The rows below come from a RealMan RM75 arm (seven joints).
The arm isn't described. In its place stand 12 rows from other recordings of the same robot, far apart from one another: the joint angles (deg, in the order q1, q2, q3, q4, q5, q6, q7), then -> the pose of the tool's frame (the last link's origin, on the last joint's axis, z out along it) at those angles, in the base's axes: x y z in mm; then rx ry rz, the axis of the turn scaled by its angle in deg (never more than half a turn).
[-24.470 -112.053 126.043 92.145 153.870 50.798 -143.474] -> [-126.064, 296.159, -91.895, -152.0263, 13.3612, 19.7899]
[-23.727 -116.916 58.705 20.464 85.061 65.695 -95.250] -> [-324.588, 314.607, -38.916, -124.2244, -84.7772, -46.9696]
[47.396 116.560 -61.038 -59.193 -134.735 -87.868 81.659] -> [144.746, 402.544, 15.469, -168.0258, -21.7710, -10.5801]
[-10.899 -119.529 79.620 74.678 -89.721 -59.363 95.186] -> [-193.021, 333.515, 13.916, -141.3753, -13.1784, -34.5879]
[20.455 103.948 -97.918 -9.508 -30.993 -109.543 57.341] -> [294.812, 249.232, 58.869, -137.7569, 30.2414, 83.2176]
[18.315 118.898 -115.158 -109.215 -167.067 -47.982 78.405] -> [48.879, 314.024, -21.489, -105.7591, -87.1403, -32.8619]
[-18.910 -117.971 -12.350 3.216 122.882 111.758 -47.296] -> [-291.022, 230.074, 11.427, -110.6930, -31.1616, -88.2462]
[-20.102 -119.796 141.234 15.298 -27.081 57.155 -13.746] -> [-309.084, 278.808, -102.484, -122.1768, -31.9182, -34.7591]
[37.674 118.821 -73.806 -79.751 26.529 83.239 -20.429] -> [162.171, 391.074, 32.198, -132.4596, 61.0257, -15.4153]
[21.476 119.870 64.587 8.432 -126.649 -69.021 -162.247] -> [371.719, 310.276, 30.685, -50.6158, -76.3263, -101.9102]
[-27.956 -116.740 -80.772 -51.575 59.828 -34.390 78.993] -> [-166.597, 391.913, -54.743, -131.3561, -58.1610, -50.2673]
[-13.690 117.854 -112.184 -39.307 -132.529 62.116 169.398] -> [416.814, 165.811, 42.006, -61.2273, 41.1421, 20.9768]
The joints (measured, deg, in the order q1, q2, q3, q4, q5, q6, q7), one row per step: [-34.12 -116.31 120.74 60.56 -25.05 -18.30 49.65]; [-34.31 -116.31 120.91 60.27 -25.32 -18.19 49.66]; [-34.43 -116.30 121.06 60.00 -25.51 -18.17 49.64]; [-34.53 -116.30 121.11 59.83 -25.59 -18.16 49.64]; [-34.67 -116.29 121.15 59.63 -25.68 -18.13 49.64]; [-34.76 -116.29 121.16 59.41 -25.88 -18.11 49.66]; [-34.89 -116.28 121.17 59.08 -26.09 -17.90 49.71]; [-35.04 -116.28 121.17 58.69 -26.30 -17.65 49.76]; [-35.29 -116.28 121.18 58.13 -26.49 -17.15 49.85]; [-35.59 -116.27 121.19 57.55 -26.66 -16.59 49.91]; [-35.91 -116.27 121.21 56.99 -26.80 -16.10 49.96]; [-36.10 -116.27 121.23 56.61 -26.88 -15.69 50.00]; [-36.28 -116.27 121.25 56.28 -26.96 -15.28 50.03]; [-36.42 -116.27 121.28 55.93 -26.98 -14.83 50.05]
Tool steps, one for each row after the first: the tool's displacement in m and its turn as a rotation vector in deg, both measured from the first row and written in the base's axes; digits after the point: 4 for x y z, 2 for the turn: [-0.0002 0.0000 -0.0008 -0.14 0.00 0.05]; [-0.0009 -0.0001 -0.0015 -0.29 0.09 0.19]; [-0.0013 0.0000 -0.0018 -0.34 0.16 0.24]; [-0.0015 0.0004 -0.0020 -0.37 0.23 0.27]; [-0.0021 0.0006 -0.0022 -0.42 0.22 0.45]; [-0.0027 0.0012 -0.0023 -0.38 0.19 0.53]; [-0.0035 0.0018 -0.0024 -0.32 0.15 0.62]; [-0.0040 0.0031 -0.0025 -0.15 0.12 0.53]; [-0.0042 0.0046 -0.0024 0.05 0.06 0.38]; [-0.0043 0.0060 -0.0024 0.22 0.04 0.22]; [-0.0044 0.0069 -0.0023 0.38 0.00 0.08]; [-0.0042 0.0078 -0.0023 0.53 -0.08 -0.09]; [-0.0044 0.0086 -0.0022 0.70 -0.12 -0.26]
